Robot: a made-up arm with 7 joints.
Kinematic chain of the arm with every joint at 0, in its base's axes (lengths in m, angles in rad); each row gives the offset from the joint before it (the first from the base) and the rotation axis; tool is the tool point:
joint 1: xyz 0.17 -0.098 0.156 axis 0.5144 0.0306 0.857
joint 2: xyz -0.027 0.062 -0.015 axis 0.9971 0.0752 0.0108
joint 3: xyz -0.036 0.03 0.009 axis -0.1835 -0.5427 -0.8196
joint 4: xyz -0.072 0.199 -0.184 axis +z
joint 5: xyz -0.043 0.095 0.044 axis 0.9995 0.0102 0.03
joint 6: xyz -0.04 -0.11 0 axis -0.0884 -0.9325 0.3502
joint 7: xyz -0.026 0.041 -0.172 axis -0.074 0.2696 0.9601
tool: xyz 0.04 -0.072 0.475
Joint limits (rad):
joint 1: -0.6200..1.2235
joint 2: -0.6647..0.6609
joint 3: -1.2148..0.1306
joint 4: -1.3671..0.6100
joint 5: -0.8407..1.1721
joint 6: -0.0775..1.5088
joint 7: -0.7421..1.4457
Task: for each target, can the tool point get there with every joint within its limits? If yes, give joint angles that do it. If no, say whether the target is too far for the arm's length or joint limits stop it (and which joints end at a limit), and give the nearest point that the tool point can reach.
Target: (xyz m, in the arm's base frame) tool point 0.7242 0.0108 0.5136
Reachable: no: joint limits stop it (at a limit: joint 1, joint 2, joint 3, joint 4, joint 5) | nearest point 0.5279 0.1358 0.3221 | short by 0.301 m
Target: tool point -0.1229 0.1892 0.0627
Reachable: yes | joints -0.4090 -0.4734 -0.0682 -0.1597 0.7536 0.8459 0.5789
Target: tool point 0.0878 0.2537 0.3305
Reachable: yes | joints -0.2852 0.1392 -0.8141 -0.3028 0.1949 0.0602 1.2701
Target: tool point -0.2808 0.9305 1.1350
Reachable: no: too far | nearest point -0.1261 0.4326 0.5615 | short by 0.775 m
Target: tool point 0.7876 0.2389 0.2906
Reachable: no: joint limits stop it (at a limit: joint 1, joint 2, joint 3, joint 4, joint 5, joint 7) | nearest point 0.6184 0.2513 0.2458 | short by 0.175 m
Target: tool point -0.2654 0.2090 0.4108
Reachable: yes | joints 0.9348 -0.1600 0.0290 -1.1868 -0.2267 0.9493 0.9502
